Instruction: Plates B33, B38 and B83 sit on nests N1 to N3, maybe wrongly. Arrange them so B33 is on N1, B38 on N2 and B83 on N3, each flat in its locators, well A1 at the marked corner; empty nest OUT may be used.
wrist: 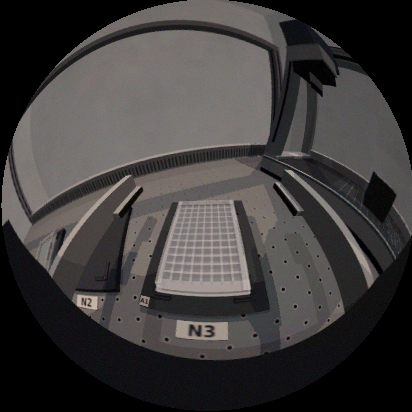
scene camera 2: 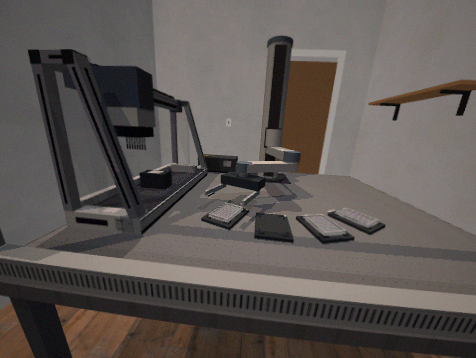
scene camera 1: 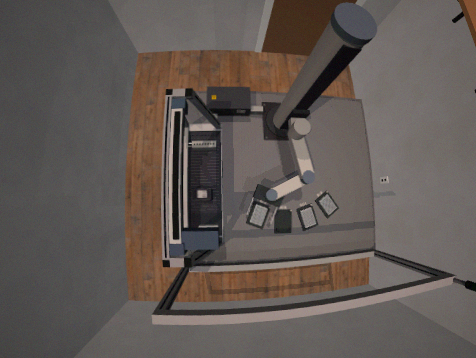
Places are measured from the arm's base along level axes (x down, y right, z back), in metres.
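Pixels of known places: gripper, fingertip midpoint: [wrist: 204,177] [scene camera 2: 223,198] [scene camera 1: 258,219]; arm's base, origin of the base link: [scene camera 2: 267,178] [scene camera 1: 282,121].
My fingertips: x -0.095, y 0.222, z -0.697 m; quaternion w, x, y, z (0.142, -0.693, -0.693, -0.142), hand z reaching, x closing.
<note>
Ahead of a thing's pixels: the offset from my fingertips to its top centre. "*": to the spot under its first point. Level surfaces: height alone.
My gripper [scene camera 1: 260,212] [scene camera 2: 226,198] [wrist: 204,177] is open and empty, above and astride nest N3, its fingers well apart from the plate. A pale gridded plate {dz +0.019, dx +0.056, dy -0.013 m} [scene camera 1: 259,215] [scene camera 2: 228,212] [wrist: 205,250] lies on nest N3 {* dz +0.106, dx +0.070, dy +0.007 m} [wrist: 259,301] and looks flat. The A1 mark is at that nest's near left corner in the wrist view. Nest N2 {dz -0.033, dx +0.066, dy -0.186 m} [scene camera 1: 283,221] [scene camera 2: 273,228] [wrist: 109,265] is empty. A second plate {dz -0.014, dx +0.056, dy -0.369 m} [scene camera 1: 307,217] [scene camera 2: 325,225] lies on nest OUT, and a third plate {dz +0.070, dx +0.056, dy -0.529 m} [scene camera 1: 327,204] [scene camera 2: 356,218] on nest N1. The plates' names and A1 wells are not readable.
A framed liquid-handling machine [scene camera 1: 176,175] [scene camera 2: 97,125] stands at the left, with a dark deck {dx +0.033 m} [scene camera 1: 204,167] and a small black block {* dz +0.132, dx -0.016, dy +0.332 m} [scene camera 2: 156,178]. A dark box {* dz +0.786, dx -0.033, dy +0.180 m} [scene camera 1: 228,101] [scene camera 2: 221,163] stands at the back beside the arm's column [scene camera 1: 320,65] [scene camera 2: 278,85].
</note>
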